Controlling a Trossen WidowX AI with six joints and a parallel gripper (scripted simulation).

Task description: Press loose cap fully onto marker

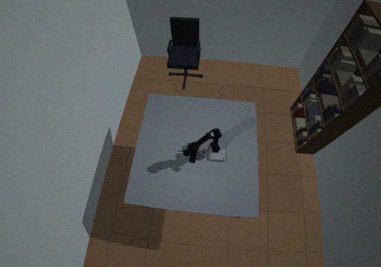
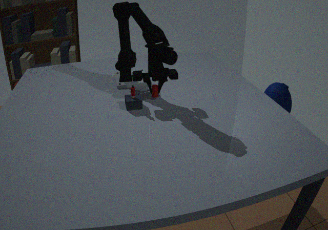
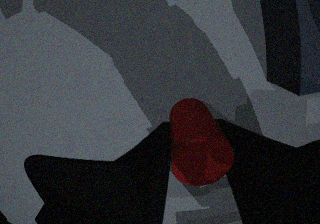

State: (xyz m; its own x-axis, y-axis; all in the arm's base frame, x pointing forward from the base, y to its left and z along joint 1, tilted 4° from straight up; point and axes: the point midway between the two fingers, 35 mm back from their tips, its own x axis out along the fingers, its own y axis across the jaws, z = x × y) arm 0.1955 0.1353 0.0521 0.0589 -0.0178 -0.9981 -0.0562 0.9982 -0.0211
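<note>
Now: gripper tip 90 mm to the left of the dark holder block, 60 mm short of it and 10 mm above it. Round my gripper tip: red cap 10 mm above.
</note>
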